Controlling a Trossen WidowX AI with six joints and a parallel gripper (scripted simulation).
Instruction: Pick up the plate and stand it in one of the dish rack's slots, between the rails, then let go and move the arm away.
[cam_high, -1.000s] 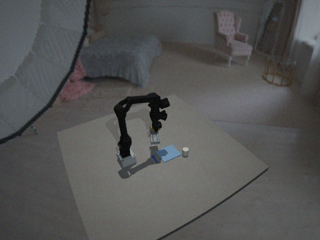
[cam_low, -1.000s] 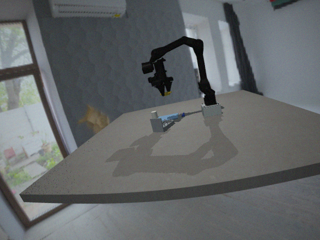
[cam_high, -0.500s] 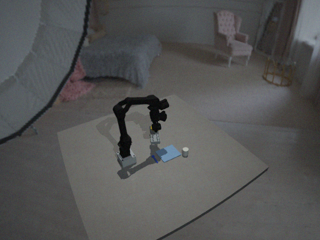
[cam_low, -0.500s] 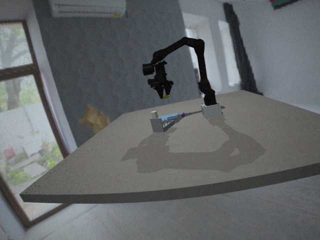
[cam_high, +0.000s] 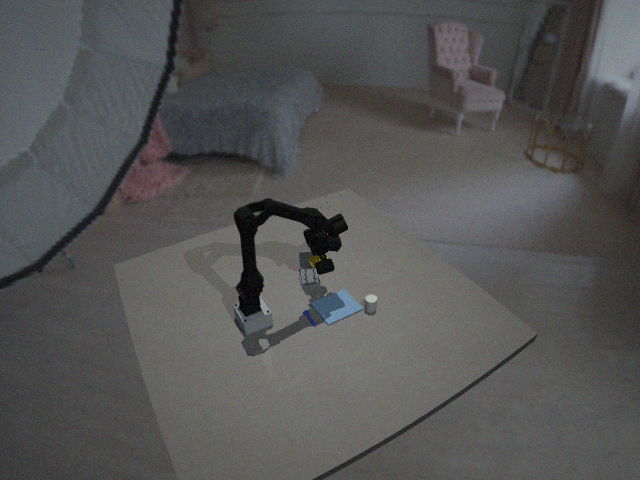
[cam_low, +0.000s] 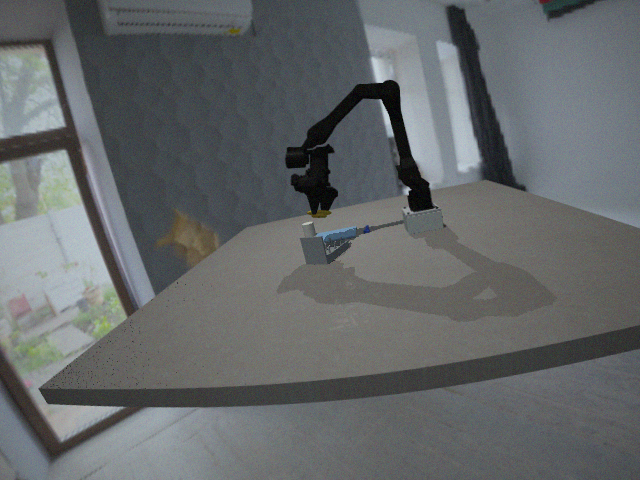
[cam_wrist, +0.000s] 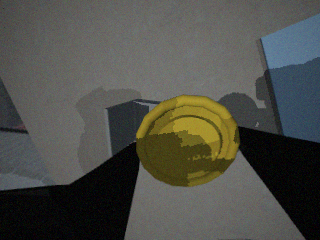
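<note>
Now: the grey dish rack 1 cm behind my gripper tip, 6 cm to the left of it and 9 cm below it. Round my gripper tip: yellow plate: 1 cm above; blue spoon: 13 cm behind, 14 cm to the right, 11 cm below; white cup: 9 cm ahead, 23 cm to the right, 9 cm below.
</note>
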